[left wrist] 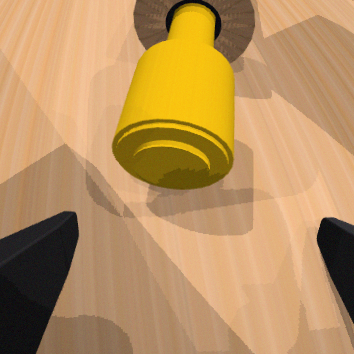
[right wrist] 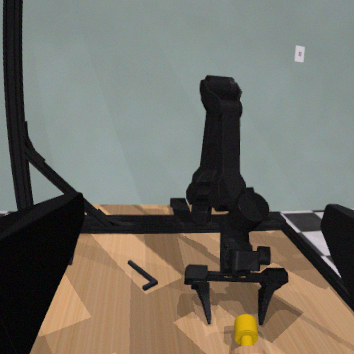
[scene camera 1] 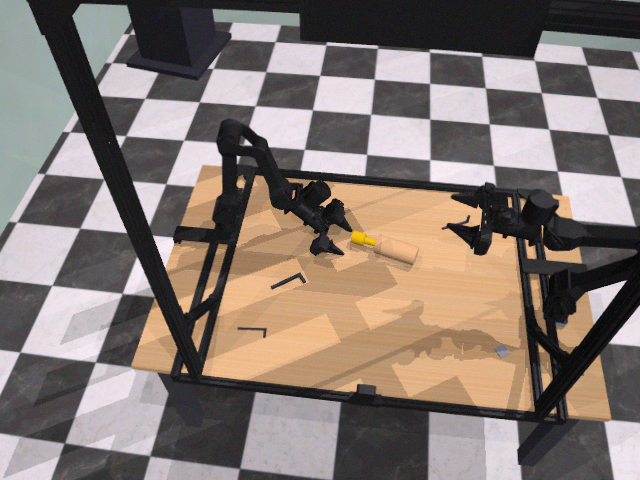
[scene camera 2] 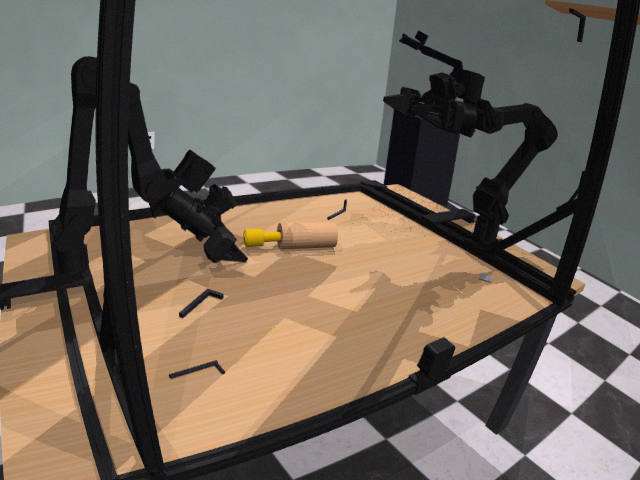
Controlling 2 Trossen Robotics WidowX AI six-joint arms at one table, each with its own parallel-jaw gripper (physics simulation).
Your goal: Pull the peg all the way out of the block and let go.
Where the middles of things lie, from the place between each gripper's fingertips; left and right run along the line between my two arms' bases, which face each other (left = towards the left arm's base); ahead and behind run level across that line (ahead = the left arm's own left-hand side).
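My left hand: 2 cm below the yellow peg (left wrist: 176, 128), 1 cm short of it, 7 cm to the left of it. Wooden block (scene camera 2: 298, 235): 2 cm above my left hand, 15 cm to the right of it.
My right gripper: 31 cm above the wooden block, 9 cm short of it, 12 cm to the right of it. Yellow peg: 32 cm below my right hand, 10 cm ahead of it, 19 cm to the left of it.
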